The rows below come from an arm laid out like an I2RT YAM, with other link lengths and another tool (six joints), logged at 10 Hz.
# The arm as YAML. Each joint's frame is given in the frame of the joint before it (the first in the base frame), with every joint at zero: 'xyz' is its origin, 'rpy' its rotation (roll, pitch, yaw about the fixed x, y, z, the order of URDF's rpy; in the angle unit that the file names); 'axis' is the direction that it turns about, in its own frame. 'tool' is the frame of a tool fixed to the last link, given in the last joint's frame.
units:
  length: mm
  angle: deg
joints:
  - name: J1
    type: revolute
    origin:
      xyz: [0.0, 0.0, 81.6]
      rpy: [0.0, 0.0, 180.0]
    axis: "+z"
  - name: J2
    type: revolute
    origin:
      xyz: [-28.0, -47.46, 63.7]
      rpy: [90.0, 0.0, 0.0]
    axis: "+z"
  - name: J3
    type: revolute
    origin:
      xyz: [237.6, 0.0, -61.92]
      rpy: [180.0, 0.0, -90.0]
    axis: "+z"
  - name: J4
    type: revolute
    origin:
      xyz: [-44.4, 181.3, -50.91]
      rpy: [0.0, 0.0, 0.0]
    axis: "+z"
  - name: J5
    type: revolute
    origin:
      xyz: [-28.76, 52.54, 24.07]
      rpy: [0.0, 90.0, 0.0]
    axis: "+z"
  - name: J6
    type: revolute
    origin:
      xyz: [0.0, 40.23, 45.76]
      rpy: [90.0, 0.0, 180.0]
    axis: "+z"
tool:
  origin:
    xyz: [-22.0, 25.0, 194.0]
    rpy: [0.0, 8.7, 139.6]
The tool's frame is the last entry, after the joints.
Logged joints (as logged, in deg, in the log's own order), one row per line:
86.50, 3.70, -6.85, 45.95, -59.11, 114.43
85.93, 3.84, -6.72, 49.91, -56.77, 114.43
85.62, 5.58, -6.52, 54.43, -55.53, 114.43
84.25, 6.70, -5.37, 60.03, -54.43, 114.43
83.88, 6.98, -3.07, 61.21, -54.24, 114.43
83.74, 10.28, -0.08, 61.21, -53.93, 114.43
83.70, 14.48, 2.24, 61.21, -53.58, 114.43
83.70, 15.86, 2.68, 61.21, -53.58, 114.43
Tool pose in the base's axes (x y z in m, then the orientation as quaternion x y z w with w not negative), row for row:
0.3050, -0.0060, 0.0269, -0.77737, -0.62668, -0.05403, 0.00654
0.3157, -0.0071, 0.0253, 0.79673, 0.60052, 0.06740, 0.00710
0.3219, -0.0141, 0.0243, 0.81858, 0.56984, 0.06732, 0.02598
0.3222, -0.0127, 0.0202, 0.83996, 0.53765, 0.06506, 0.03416
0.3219, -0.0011, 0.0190, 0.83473, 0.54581, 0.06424, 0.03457
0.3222, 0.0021, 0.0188, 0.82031, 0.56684, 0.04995, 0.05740
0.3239, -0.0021, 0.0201, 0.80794, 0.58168, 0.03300, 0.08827
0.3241, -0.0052, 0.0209, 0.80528, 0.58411, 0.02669, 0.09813
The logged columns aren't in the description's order. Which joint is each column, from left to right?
Columns, left to right: J3, J5, J1, J6, J4, J2.
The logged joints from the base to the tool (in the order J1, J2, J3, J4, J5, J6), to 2 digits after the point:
-6.85, 114.43, 86.50, -59.11, 3.70, 45.95
-6.72, 114.43, 85.93, -56.77, 3.84, 49.91
-6.52, 114.43, 85.62, -55.53, 5.58, 54.43
-5.37, 114.43, 84.25, -54.43, 6.70, 60.03
-3.07, 114.43, 83.88, -54.24, 6.98, 61.21
-0.08, 114.43, 83.74, -53.93, 10.28, 61.21
2.24, 114.43, 83.70, -53.58, 14.48, 61.21
2.68, 114.43, 83.70, -53.58, 15.86, 61.21

